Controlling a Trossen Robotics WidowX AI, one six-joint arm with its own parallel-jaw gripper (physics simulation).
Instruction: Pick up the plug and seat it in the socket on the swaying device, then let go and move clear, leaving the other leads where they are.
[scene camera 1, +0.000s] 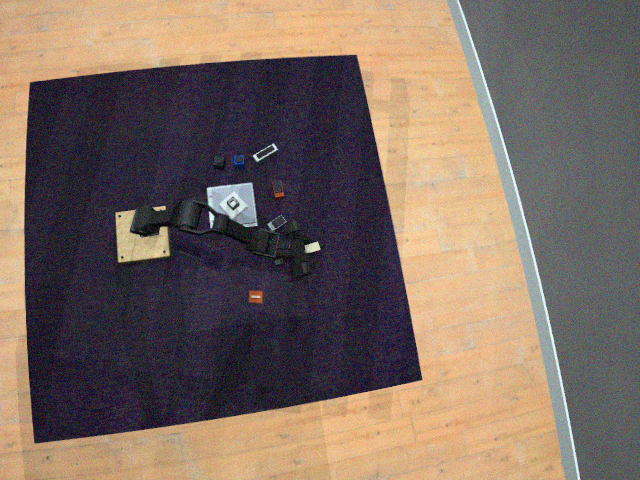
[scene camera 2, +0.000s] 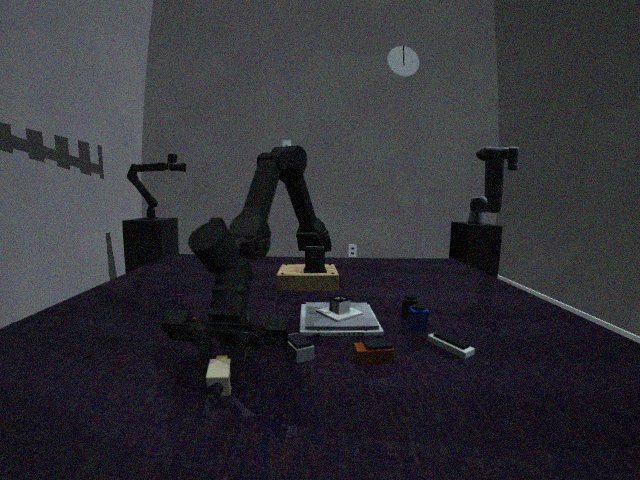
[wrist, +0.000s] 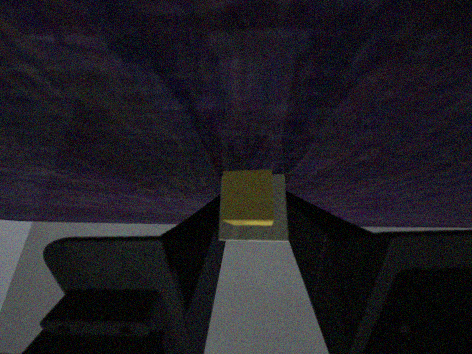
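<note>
The plug (scene camera 1: 312, 247) (scene camera 2: 218, 373) (wrist: 247, 195) is a cream block with a yellow tip, at the right of the arm in scene camera 1 and at the left front in scene camera 2. My gripper (scene camera 1: 306, 248) (scene camera 2: 222, 356) (wrist: 254, 198) points down and is shut on the plug, with a dark finger against each side. Whether the plug touches the mat is unclear. A small grey block with a dark opening, which looks like the socket (scene camera 1: 232, 203) (scene camera 2: 339, 305), stands on a white diamond-shaped plate on the pale grey device (scene camera 1: 245, 192) (scene camera 2: 310, 323).
A grey block (scene camera 1: 277, 222) (scene camera 2: 301, 348), an orange block (scene camera 1: 278, 189) (scene camera 2: 373, 353), a white bar (scene camera 1: 265, 152) (scene camera 2: 450, 345), a blue block (scene camera 1: 238, 160) (scene camera 2: 418, 318) and a black block (scene camera 1: 219, 162) lie around the device. An orange square (scene camera 1: 255, 296) lies beyond the arm's other side.
</note>
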